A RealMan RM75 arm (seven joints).
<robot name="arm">
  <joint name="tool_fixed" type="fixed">
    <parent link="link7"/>
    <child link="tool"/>
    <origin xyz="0 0 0"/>
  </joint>
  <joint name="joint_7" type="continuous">
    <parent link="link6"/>
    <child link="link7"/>
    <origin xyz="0 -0.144 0" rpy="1.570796 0 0"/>
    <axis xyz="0 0 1"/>
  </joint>
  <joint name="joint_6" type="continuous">
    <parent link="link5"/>
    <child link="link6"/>
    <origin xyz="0 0 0" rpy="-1.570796 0 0"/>
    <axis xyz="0 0 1"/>
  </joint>
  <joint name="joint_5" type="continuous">
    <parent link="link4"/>
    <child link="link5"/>
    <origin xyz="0 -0.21 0" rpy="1.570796 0 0"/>
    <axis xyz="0 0 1"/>
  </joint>
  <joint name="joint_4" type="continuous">
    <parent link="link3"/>
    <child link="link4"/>
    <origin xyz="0 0 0" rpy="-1.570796 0 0"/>
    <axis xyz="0 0 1"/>
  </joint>
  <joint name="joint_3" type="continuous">
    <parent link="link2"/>
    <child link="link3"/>
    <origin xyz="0 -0.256 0" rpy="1.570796 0 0"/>
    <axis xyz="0 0 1"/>
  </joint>
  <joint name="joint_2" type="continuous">
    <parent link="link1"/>
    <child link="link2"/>
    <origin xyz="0 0 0" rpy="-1.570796 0 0"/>
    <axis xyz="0 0 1"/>
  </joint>
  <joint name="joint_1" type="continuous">
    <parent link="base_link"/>
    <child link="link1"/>
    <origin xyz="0 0 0.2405"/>
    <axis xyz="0 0 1"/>
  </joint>
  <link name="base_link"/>
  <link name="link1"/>
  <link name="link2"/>
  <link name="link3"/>
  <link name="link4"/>
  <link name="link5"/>
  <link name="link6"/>
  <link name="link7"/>
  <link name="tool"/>
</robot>
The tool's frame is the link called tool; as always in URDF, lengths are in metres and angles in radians. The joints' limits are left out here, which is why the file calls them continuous.
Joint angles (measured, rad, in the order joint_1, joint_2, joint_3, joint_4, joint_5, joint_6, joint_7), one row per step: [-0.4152 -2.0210 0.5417 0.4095 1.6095 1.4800 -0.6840]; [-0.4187 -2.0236 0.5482 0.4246 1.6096 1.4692 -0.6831]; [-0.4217 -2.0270 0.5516 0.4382 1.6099 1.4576 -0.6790]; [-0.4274 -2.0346 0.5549 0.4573 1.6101 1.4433 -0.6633]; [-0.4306 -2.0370 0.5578 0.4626 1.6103 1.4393 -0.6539]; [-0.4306 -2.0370 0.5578 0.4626 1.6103 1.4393 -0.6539]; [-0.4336 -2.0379 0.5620 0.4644 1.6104 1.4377 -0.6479]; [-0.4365 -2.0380 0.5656 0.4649 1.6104 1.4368 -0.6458]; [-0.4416 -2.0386 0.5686 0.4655 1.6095 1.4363 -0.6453]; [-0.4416 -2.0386 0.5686 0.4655 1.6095 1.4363 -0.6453]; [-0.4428 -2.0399 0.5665 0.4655 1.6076 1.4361 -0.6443]
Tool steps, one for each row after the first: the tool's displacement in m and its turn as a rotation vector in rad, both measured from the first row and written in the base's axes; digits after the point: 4 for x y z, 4 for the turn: [0.0014 0.0030 0.0008 0.0048 0.0160 -0.0045]; [0.0024 0.0057 0.0015 0.0127 0.0318 -0.0075]; [0.0051 0.0097 0.0016 0.0284 0.0569 -0.0193]; [0.0066 0.0112 0.0012 0.0334 0.0680 -0.0277]; [0.0066 0.0112 0.0012 0.0334 0.0680 -0.0277]; [0.0079 0.0122 0.0005 0.0339 0.0750 -0.0353]; [0.0091 0.0131 0.0000 0.0326 0.0784 -0.0404]; [0.0111 0.0147 -0.0004 0.0315 0.0793 -0.0470]; [0.0111 0.0147 -0.0004 0.0315 0.0793 -0.0470]; [0.0117 0.0151 -0.0004 0.0347 0.0770 -0.0473]
